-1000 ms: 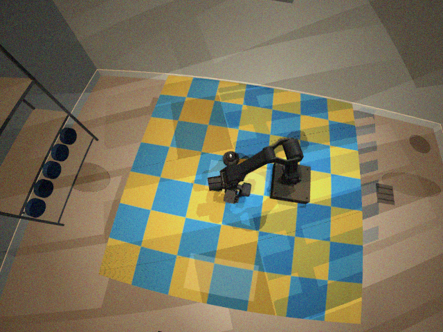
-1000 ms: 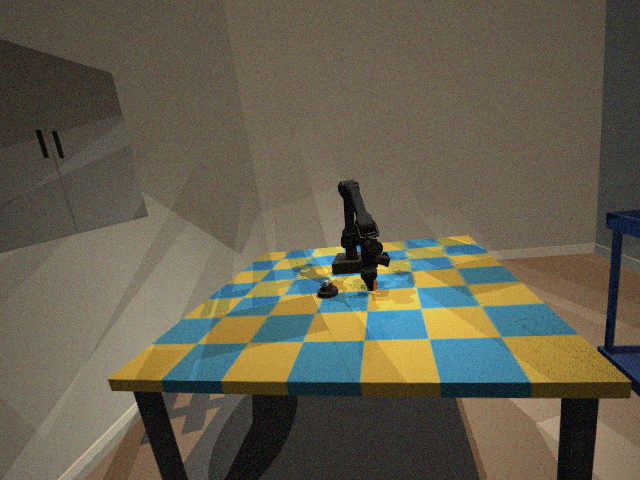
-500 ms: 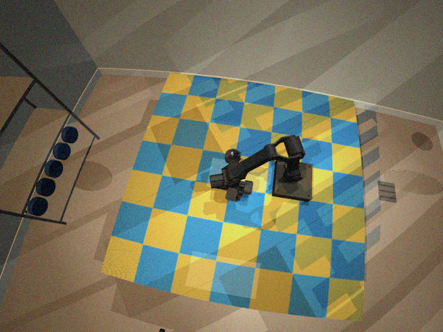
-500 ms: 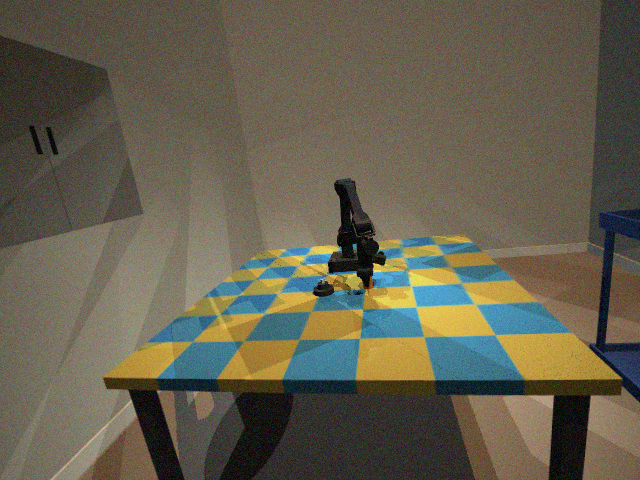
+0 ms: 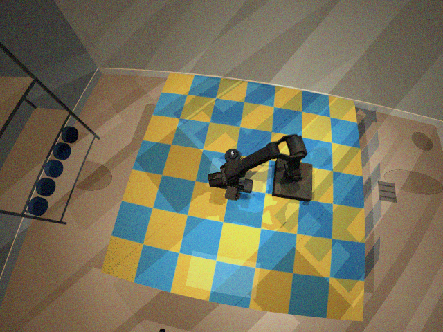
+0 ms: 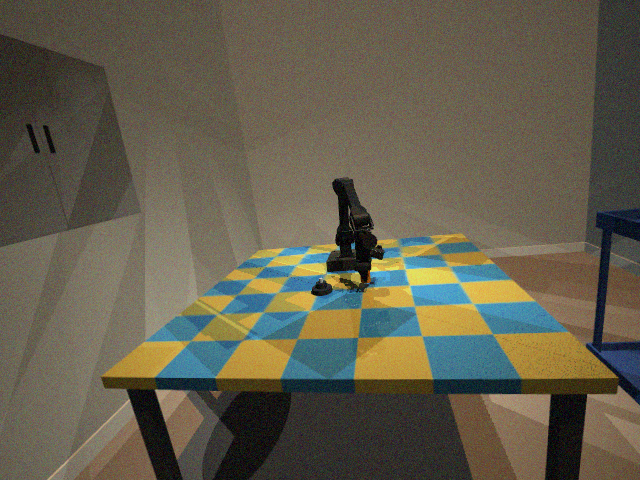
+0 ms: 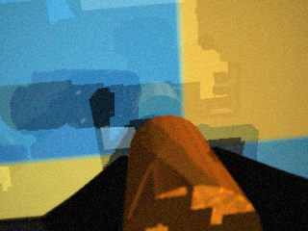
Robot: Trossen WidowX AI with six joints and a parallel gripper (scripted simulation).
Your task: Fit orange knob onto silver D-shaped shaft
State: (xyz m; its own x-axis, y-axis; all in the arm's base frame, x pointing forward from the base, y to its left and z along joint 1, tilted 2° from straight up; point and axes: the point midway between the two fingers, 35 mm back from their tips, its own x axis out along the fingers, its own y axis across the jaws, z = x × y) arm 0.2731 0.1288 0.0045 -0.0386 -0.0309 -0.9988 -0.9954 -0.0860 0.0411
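Now: the dark round pedestal 18 cm to the right of my gripper tip and 4 cm ahead of it. Round my gripper tip: orange knob (4 cm above).
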